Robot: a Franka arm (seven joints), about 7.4 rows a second.
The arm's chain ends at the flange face. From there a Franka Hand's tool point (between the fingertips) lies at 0.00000 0.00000 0.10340 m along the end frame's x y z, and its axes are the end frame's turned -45 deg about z.
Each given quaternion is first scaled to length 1.
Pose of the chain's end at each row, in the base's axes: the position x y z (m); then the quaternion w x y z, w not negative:
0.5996, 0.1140, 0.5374, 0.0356, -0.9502, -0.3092, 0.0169
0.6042, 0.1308, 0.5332, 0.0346, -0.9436, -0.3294, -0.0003
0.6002, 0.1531, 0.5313, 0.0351, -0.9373, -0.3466, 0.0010
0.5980, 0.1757, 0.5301, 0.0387, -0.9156, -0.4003, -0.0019
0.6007, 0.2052, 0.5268, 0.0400, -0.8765, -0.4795, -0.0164
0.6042, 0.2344, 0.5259, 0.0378, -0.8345, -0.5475, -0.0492
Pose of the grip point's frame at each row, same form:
0.5940, 0.1199, 0.4343, 0.0394, -0.7595, -0.6493, 0.0020
0.6019, 0.1376, 0.4300, 0.0319, -0.7457, -0.6654, -0.0135
0.5975, 0.1598, 0.4282, 0.0328, -0.7334, -0.6789, -0.0125
0.5952, 0.1832, 0.4270, 0.0350, -0.6927, -0.7202, -0.0166
0.5997, 0.2141, 0.4238, 0.0307, -0.6263, -0.7784, -0.0305
0.6084, 0.2465, 0.4233, 0.0161, -0.5615, -0.8252, -0.0599

